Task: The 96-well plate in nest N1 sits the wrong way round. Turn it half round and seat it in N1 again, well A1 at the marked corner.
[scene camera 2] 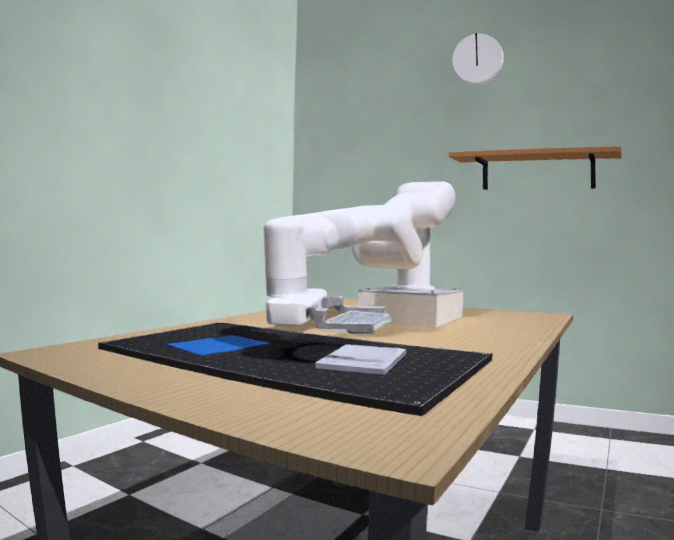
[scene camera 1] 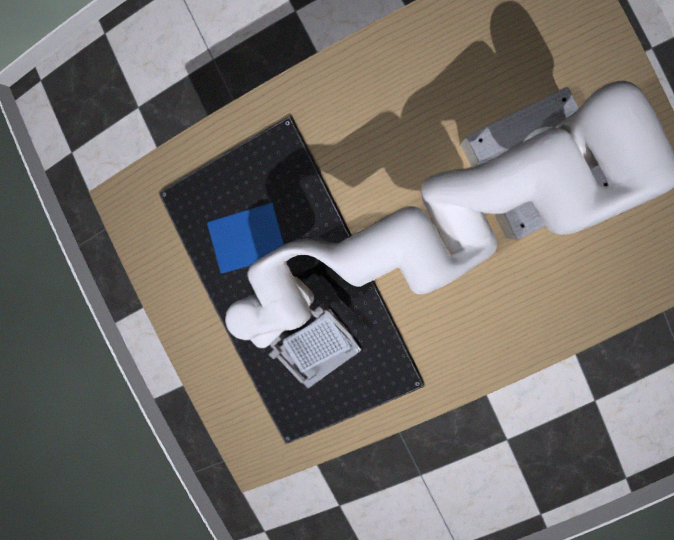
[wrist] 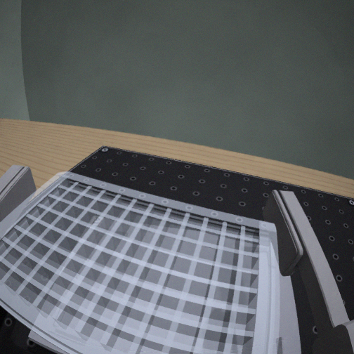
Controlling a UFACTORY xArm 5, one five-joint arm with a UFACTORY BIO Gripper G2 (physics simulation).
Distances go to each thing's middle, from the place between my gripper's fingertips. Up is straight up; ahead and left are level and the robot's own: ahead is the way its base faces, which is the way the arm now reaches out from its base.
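The clear 96-well plate [scene camera 1: 320, 341] is 1 cm ahead of my hand, 4 cm to the right of it and 1 cm below it. As for the grey nest N1 [scene camera 2: 355, 359], I see it 3 cm ahead of my hand and 2 cm to the right of it, 7 cm below it. The flat blue rectangle [scene camera 1: 239, 240] is 33 cm to the right of my hand, 5 cm ahead of it and 7 cm below it.
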